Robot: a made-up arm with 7 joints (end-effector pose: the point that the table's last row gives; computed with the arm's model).
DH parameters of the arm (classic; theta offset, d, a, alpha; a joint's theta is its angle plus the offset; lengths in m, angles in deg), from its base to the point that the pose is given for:
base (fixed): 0 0.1 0 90
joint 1: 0 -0.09 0.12 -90
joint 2: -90 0.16 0.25 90
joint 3: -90 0.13 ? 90
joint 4: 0 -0.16 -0.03 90
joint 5: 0 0.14 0.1 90
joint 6: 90 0.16 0.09 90
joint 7: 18.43 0 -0.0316 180
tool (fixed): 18.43 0.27 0 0
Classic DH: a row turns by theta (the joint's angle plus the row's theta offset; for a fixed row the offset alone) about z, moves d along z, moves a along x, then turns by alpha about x.
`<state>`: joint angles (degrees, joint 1 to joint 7).
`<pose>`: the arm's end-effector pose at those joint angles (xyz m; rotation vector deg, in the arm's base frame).
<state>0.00 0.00 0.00 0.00 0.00 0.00 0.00</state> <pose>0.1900 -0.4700 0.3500 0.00 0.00 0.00</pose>
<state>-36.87 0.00 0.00 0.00 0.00 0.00 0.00</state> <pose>0.3020 -0.4700 0.1860 0.00 36.87 0.00</pose>
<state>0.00 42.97 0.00 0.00 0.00 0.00 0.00</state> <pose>0.5529 -0.2720 0.3500 0.00 0.00 42.97</pose>
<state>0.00 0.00 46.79 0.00 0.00 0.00 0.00</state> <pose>0.1900 -0.3067 0.5476 -46.79 0.00 0.00</pose>
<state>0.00 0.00 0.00 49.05 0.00 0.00 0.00</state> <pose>0.2721 -0.4700 0.1300 0.00 49.05 0.00</pose>
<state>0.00 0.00 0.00 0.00 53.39 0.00 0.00</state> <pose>0.1900 -0.5459 0.1610 53.39 0.00 0.00</pose>
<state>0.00 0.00 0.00 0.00 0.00 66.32 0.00</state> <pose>-0.0932 -0.4700 0.2434 0.00 -66.32 0.00</pose>
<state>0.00 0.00 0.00 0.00 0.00 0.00 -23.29</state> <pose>0.1885 -0.4827 0.3500 0.00 0.00 23.29</pose>
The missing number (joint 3, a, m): 0.11
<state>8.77 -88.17 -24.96 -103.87 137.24 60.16 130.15</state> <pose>-0.2153 0.0383 0.0698 144.94 -17.61 17.92</pose>
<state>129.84 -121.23 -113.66 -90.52 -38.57 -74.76 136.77</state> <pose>0.3262 0.4190 0.1815 93.06 113.25 97.42</pose>
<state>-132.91 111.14 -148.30 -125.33 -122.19 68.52 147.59</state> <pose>0.0448 -0.0183 -0.3765 -98.32 42.83 -37.00</pose>
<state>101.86 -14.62 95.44 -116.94 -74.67 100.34 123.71</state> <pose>-0.3672 -0.3792 -0.1940 57.97 80.31 -115.90</pose>
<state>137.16 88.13 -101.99 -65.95 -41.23 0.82 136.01</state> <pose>-0.3760 -0.1838 0.5040 95.68 -33.61 -36.69</pose>
